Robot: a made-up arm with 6 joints.
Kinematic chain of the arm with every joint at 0, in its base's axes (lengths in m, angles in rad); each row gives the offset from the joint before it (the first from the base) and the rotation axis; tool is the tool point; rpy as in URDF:
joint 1: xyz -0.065 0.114 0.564 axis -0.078 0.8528 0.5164
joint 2: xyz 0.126 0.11 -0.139 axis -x
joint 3: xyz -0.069 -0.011 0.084 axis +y
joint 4: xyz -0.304 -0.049 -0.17 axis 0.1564 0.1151 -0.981
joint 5: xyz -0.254 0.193 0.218 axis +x
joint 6: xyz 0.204 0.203 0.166 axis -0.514 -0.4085 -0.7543
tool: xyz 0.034 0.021 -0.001 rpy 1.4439 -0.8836 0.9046
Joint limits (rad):
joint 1: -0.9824..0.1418
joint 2: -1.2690..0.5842
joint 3: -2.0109..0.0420
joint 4: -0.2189..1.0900
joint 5: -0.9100..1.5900
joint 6: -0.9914..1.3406
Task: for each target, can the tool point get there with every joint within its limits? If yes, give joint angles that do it. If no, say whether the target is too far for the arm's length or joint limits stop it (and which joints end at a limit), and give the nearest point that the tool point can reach.
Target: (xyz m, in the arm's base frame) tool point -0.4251 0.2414 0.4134
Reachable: yes | joints -0.2028 -0.9216 -0.8796 0.1530 1.2984 -0.6618
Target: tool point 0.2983 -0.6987 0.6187
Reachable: no: joint limits stop it (at a limit: joint 1, joint 2, joint 3, joint 4, joint 6) | nearest point -0.0194 -0.1787 0.5678 | short by 0.611 m
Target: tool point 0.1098 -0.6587 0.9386
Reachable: no: joint limits stop it (at a limit: joint 1, joint 2, joint 3, joint 6) | nearest point -0.0864 -0.1606 0.6764 | short by 0.596 m
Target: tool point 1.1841 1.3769 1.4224
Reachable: no: too far | nearest point 0.4302 0.5487 0.7960 | short by 1.283 m
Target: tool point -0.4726 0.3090 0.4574
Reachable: yes | joints 0.0572 0.2000 -0.8593 -0.0996 1.0535 0.6129
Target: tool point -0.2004 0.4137 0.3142
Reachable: yes | joints -0.5677 -0.3835 -1.3075 0.3688 0.8185 0.9209
